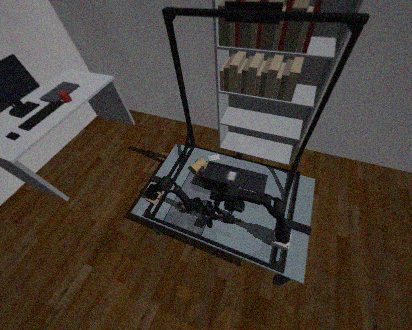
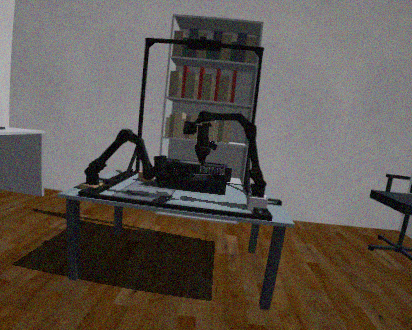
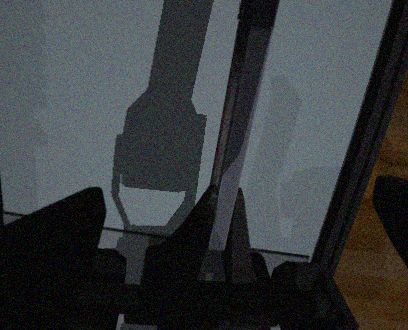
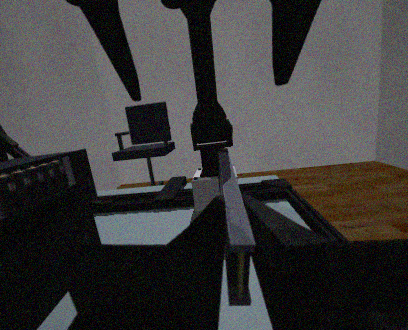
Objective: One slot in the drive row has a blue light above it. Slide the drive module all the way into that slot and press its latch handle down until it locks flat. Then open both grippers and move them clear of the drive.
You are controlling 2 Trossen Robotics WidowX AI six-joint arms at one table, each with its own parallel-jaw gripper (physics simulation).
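Frame: origin at the left arm's base, x ahead, y left, z up, level; centimetres.
Where they show: left gripper, fingertip midpoint: (image 1: 230,213) (image 2: 201,164) (image 3: 238,194) (image 4: 212,92); right gripper, fingertip midpoint: (image 2: 195,175) (image 3: 226,189) (image 4: 232,202); left arm's base, link origin: (image 1: 281,237) (image 2: 257,195) (image 4: 214,172); right arm's base, link origin: (image 1: 153,195) (image 2: 92,183).
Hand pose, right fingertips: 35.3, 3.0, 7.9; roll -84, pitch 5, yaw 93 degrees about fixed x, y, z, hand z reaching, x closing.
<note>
Things, the pixels of their top centre, and the offset from my right fingertips, as dx, dy, dz. Level surfaces: height alone.
- drive module, top centre: (image 3: 237,142) (image 4: 224,161) (image 2: 201,172) -3.1, -0.3, +1.7
- table, surface height: dz -15.2
- tan box, top centre: (image 1: 199,164) +37.5, -37.0, -9.0
- white piece, top centre: (image 1: 213,157) +30.9, -52.2, -15.0
The drive module (image 3: 230,164) (image 4: 235,213) is a thin grey bar standing on edge over the table (image 1: 303,196), in front of the black drive enclosure (image 1: 237,180) (image 2: 188,178) (image 4: 62,177). My right gripper (image 4: 232,202) (image 3: 226,189) (image 1: 211,214) is shut on the near end of the module. My left gripper (image 2: 203,160) (image 1: 229,203) (image 4: 212,92) is open and empty. It points down with its fingers spread wide, just above the module. I cannot make out a blue light. The latch handle is not clear.
A black gantry frame (image 1: 178,75) (image 2: 143,98) stands around the table. A tan box (image 1: 199,164) and a white piece (image 1: 214,157) lie behind the enclosure. A bookshelf (image 1: 219,108) stands behind. An office chair (image 4: 147,131) is in the distance.
</note>
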